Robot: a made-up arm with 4 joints.
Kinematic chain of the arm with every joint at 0, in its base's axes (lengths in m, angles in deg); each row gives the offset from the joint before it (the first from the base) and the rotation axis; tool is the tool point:
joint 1: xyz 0 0 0.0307 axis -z
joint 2: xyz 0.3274 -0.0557 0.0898 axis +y
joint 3: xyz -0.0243 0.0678 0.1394 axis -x
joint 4: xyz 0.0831 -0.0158 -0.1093 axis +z
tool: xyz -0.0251 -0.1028 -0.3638
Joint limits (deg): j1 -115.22..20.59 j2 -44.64..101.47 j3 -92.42..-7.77 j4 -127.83..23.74
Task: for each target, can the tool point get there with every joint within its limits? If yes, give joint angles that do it. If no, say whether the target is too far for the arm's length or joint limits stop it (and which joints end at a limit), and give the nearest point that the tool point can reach.
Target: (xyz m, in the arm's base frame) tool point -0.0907 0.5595 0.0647
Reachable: yes | joints -42.68 81.72 -85.02 10.63
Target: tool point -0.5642 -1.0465 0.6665
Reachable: no: too far | nearest point -0.5056 -0.0576 0.2767 | short by 1.065 m
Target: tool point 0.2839 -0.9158 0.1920
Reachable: no: joint limits stop it (at a limit: joint 1, joint 2, joint 3, joint 4) | nearest point 0.5702 -0.2600 -0.0711 | short by 0.762 m
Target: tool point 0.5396 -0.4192 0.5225
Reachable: no: joint limits stop it (at a limit: joint 1, joint 2, joint 3, joint 4) | nearest point 0.5702 -0.2600 -0.0711 | short by 0.615 m
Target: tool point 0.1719 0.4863 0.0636
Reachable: yes | joints -12.09 14.26 -69.89 -57.98
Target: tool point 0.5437 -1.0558 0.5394
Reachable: no: too far | nearest point 0.5702 -0.2600 -0.0711 | short by 1.003 m
